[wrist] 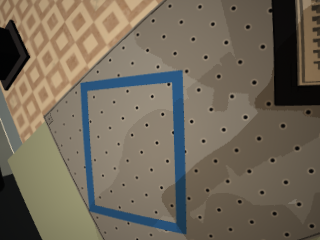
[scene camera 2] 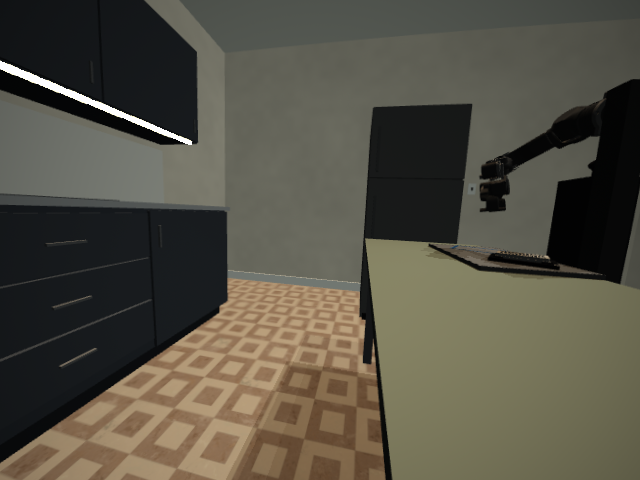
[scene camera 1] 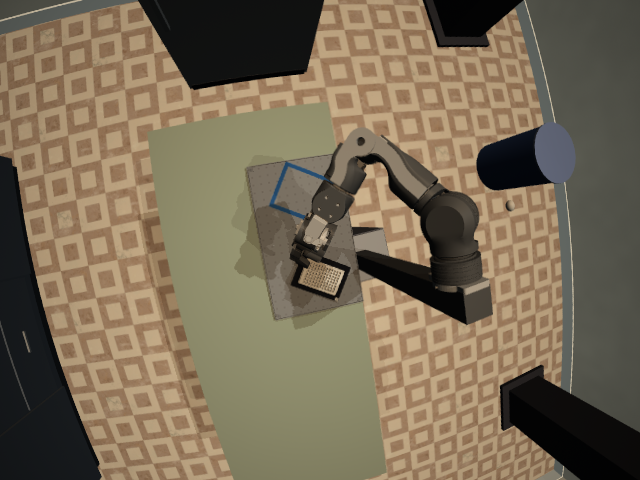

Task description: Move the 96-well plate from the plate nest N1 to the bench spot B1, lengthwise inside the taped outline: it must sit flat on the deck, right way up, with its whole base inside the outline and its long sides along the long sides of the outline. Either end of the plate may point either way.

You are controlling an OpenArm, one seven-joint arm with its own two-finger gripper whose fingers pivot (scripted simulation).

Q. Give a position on a black base beam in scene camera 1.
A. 412, 279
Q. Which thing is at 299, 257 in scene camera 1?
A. My gripper.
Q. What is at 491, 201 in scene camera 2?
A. My gripper.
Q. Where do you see a cream 96-well plate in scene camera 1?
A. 314, 268
